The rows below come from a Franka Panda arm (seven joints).
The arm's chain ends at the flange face. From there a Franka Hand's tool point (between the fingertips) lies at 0.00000 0.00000 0.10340 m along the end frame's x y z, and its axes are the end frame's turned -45 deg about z.
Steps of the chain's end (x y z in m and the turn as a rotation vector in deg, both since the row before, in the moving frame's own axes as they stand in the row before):
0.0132 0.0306 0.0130 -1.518 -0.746 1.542
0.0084 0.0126 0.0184 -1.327 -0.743 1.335
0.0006 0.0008 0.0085 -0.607 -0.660 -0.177
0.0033 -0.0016 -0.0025 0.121 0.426 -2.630
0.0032 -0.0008 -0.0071 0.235 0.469 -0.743
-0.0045 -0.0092 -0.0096 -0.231 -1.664 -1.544
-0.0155 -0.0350 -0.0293 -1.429 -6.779 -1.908
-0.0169 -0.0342 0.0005 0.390 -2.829 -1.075
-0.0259 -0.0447 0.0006 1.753 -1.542 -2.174
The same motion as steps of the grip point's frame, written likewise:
-0.0152 0.0319 0.0130 -0.546 -1.601 1.542
-0.0056 0.0156 0.0184 -0.413 -1.464 1.335
-0.0018 0.0009 0.0085 0.037 -0.896 -0.177
0.0042 0.0016 -0.0025 -0.216 0.387 -2.630
0.0037 0.0020 -0.0071 -0.165 0.498 -0.743
0.0009 -0.0115 -0.0096 1.013 -1.340 -1.544
0.0032 -0.0423 -0.0301 3.783 -5.804 -1.908
0.0091 -0.0402 0.0004 2.276 -1.725 -1.075
0.0135 -0.0541 0.0005 2.330 0.149 -2.174

